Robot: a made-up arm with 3 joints. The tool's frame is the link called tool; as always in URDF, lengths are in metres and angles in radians. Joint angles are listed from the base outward.
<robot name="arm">
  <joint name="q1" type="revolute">
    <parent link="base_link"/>
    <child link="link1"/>
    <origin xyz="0 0 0.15"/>
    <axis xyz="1 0 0"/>
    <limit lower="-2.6" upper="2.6"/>
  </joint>
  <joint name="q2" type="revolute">
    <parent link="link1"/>
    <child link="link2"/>
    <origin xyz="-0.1 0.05 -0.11"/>
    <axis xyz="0 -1 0"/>
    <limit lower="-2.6" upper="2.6"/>
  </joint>
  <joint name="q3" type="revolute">
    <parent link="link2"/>
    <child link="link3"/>
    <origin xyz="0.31 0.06 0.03"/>
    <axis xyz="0 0 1"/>
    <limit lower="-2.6" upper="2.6"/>
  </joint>
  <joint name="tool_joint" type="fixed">
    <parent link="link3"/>
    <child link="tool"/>
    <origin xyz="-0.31 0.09 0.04"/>
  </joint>
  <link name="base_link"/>
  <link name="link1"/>
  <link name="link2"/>
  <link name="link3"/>
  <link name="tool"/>
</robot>
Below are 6 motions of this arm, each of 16 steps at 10 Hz.
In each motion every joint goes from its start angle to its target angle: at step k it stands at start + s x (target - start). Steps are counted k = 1, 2, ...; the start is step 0. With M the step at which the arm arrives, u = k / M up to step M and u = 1 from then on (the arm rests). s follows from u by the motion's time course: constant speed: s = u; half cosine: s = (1 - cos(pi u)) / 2; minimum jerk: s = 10 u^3 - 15 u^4 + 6 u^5.
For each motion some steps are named. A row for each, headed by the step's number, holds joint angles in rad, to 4 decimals.
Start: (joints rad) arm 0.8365 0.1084 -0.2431
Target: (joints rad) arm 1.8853 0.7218 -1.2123
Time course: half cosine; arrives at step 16
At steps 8, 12, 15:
8: 1.3609 0.4151 -0.7277
12: 1.7317 0.6320 -1.0704
15: 1.8752 0.7159 -1.2030

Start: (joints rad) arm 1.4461 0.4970 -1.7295
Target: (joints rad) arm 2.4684 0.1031 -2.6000
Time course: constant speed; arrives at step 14
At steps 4, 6, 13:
4: 1.7382 0.3845 -1.9782
6: 1.8842 0.3282 -2.1026
13: 2.3954 0.1312 -2.5378

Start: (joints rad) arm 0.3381 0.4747 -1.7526
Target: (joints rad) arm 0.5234 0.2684 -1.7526
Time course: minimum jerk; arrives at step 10
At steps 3, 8, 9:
3: 0.3683 0.4411 -1.7526
8: 0.5127 0.2803 -1.7526
9: 0.5218 0.2702 -1.7526

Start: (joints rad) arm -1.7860 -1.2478 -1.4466
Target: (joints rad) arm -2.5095 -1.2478 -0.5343
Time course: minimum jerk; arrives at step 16
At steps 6, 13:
6: -1.9851 -1.2478 -1.1955
13: -2.4742 -1.2478 -0.5788

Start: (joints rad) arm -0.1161 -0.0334 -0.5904
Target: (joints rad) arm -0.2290 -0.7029 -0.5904
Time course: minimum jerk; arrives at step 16
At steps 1, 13, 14, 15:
1: -0.1164 -0.0349 -0.5904
13: -0.2235 -0.6702 -0.5904
14: -0.2272 -0.6922 -0.5904
15: -0.2287 -0.7014 -0.5904

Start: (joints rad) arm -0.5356 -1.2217 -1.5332
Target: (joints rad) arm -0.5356 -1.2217 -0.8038
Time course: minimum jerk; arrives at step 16
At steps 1, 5, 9, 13, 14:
1: -0.5356 -1.2217 -1.5316
5: -0.5356 -1.2217 -1.4019
9: -0.5356 -1.2217 -1.0839
13: -0.5356 -1.2217 -0.8394
14: -0.5356 -1.2217 -0.8155

